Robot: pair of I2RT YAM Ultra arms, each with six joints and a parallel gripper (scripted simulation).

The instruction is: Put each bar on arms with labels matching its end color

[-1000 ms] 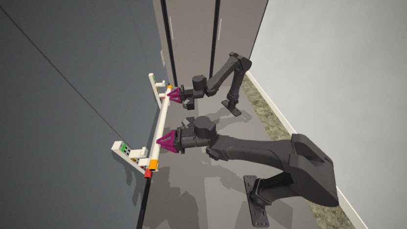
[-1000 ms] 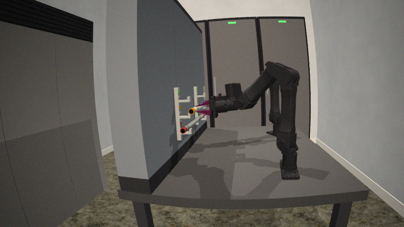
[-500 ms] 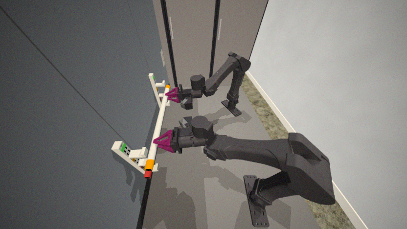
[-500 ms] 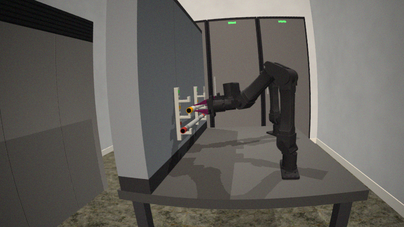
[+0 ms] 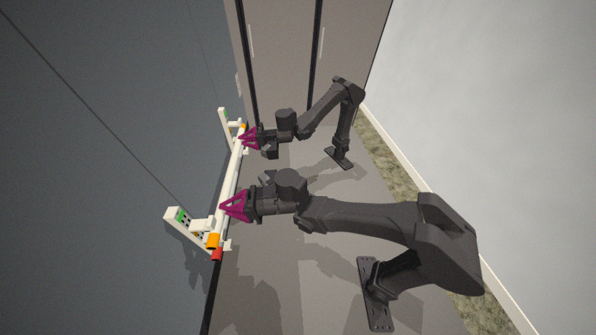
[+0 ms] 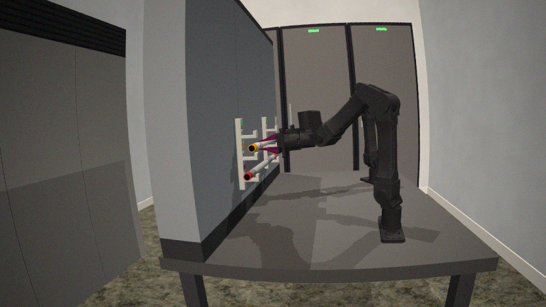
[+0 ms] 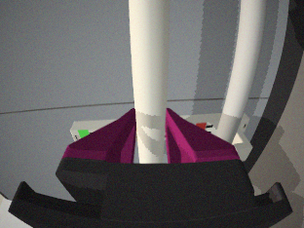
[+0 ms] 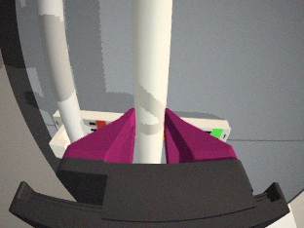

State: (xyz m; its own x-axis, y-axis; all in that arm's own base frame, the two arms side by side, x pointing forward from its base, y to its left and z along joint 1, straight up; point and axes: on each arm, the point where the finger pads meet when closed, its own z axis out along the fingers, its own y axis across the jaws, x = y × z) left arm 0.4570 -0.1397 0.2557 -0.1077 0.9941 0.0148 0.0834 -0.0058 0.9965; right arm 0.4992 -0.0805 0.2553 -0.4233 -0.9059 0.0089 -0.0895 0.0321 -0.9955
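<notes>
The orange-ended bar lies 15 cm to the left of my right hand. The rest, counted from my right hand: grey wall panel: 12 cm ahead, 13 cm to the left, 17 cm above; red-ended bar: 2 cm ahead, 14 cm to the left, 10 cm below.
My left hand is 150 mm to the left of the orange-ended bar and 20 mm short of it. Round my left hand: grey wall panel: 170 mm to the right, 170 mm above, 140 mm ahead; then red-ended bar: 150 mm to the right, 100 mm below, 40 mm ahead.
</notes>
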